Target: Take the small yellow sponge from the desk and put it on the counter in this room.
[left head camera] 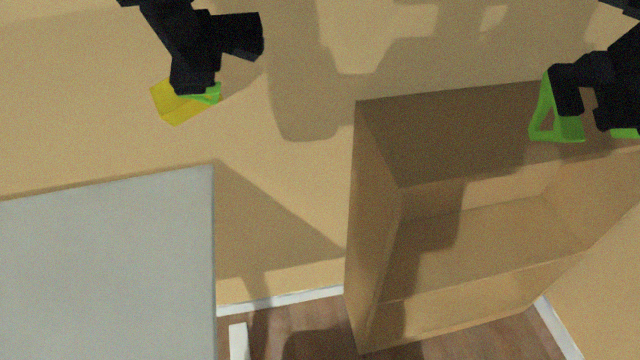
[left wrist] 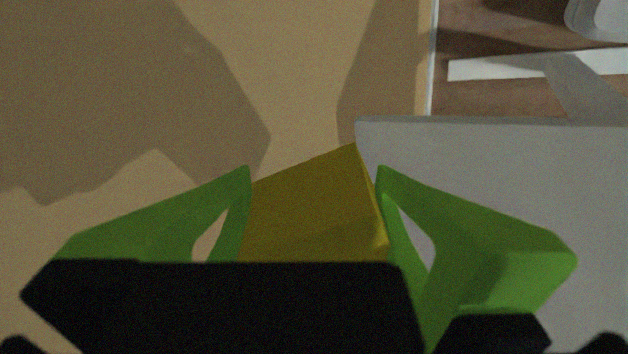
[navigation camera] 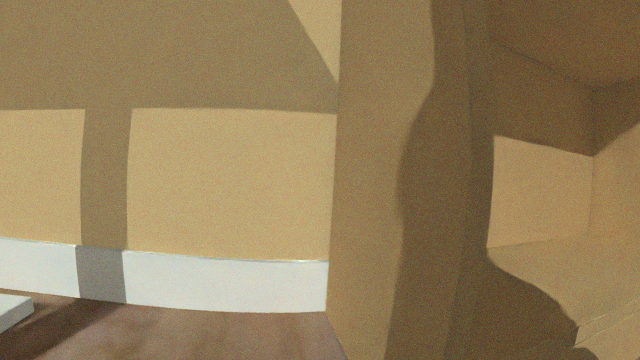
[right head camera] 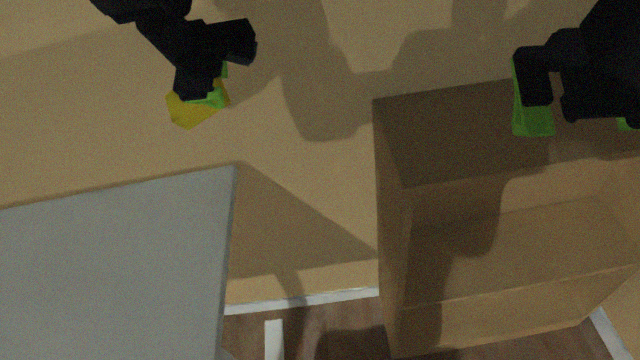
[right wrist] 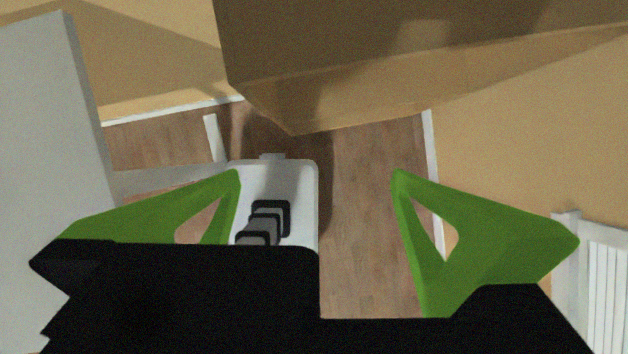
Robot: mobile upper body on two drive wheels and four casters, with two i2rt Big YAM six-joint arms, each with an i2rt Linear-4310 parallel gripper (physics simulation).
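Places are measured from the left arm's base along level axes (x ahead, y left, z up), in centimetres.
Pixels of known places: left gripper, fingertip midpoint: point(left head camera: 214, 87) point(left wrist: 313, 176) point(right head camera: 223, 92); right gripper, fingertip midpoint: point(left head camera: 571, 133) point(right head camera: 566, 125) point(right wrist: 315, 177).
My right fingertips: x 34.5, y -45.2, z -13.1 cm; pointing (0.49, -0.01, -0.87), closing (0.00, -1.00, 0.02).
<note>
Behind a point stands the place of what it marks.
The small yellow sponge point(left head camera: 167, 107) {z -21.5, x 54.2, y 6.6 cm} point(right head camera: 187, 117) {z -22.7, x 54.2, y 5.4 cm} point(left wrist: 310, 215) {z -19.1, x 58.5, y -0.2 cm} is between the green fingers of my left gripper point(left head camera: 202, 96) {z -21.6, x 59.7, y -0.2 cm} point(right head camera: 212, 96) {z -21.6, x 59.7, y -0.2 cm} point(left wrist: 313, 176) {z -21.6, x 59.7, y -0.2 cm}, which is shut on it. It is held in the air, beyond the far edge of a light grey table top point(left head camera: 110, 270) {z -46.0, x 37.9, y 22.3 cm} point(right head camera: 115, 270) {z -46.0, x 35.8, y 26.5 cm} point(left wrist: 500, 185) {z -46.0, x 46.9, y 12.1 cm} point(right wrist: 45, 150) {z -46.0, x 36.8, y 14.6 cm} in the head views. I cannot tell whether this top is the desk or the counter. My right gripper point(left head camera: 595, 132) point(right head camera: 582, 127) {z -13.2, x 34.5, y -45.2 cm} point(right wrist: 315, 177) {z -13.2, x 34.5, y -45.2 cm} is wide open and empty, in front of a bookshelf in the head views.
The wooden bookshelf point(left head camera: 372, 225) {z -57.3, x 54.8, y -30.3 cm} point(right head camera: 390, 225) {z -57.7, x 55.5, y -30.2 cm} point(navigation camera: 370, 150) {z -115.7, x 61.0, y -29.2 cm} stands against the wall, very close in the navigation view. A white floor bar point(left head camera: 239, 340) point(right head camera: 274, 340) point(right wrist: 214, 135) lies between it and the table. My white base point(right wrist: 302, 200) {z -115.0, x 10.1, y -39.9 cm} shows in the right wrist view.
</note>
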